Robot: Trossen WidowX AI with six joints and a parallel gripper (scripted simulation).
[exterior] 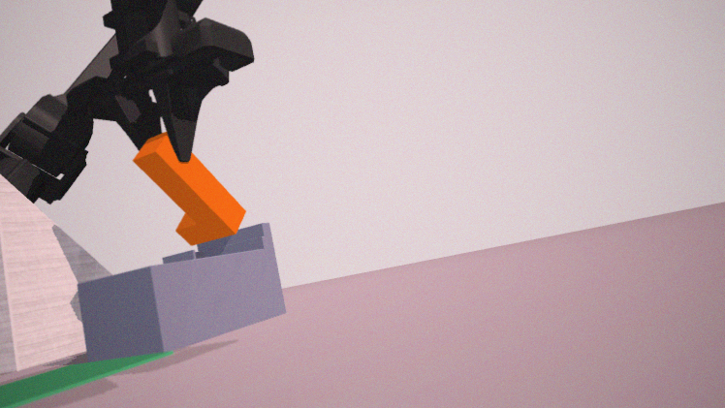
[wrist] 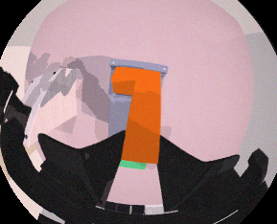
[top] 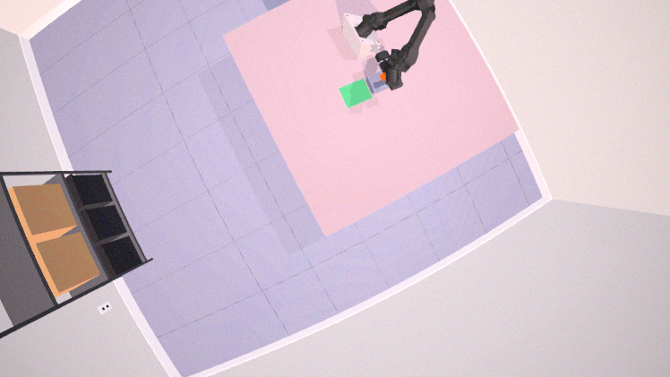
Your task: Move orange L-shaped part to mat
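Right now the green mat is 170 mm below my gripper tip, 140 mm to the right of it and 20 mm behind it. Also, from my gripper tip: orange L-shaped part 30 mm to the left, 30 mm below, 10 mm behind.
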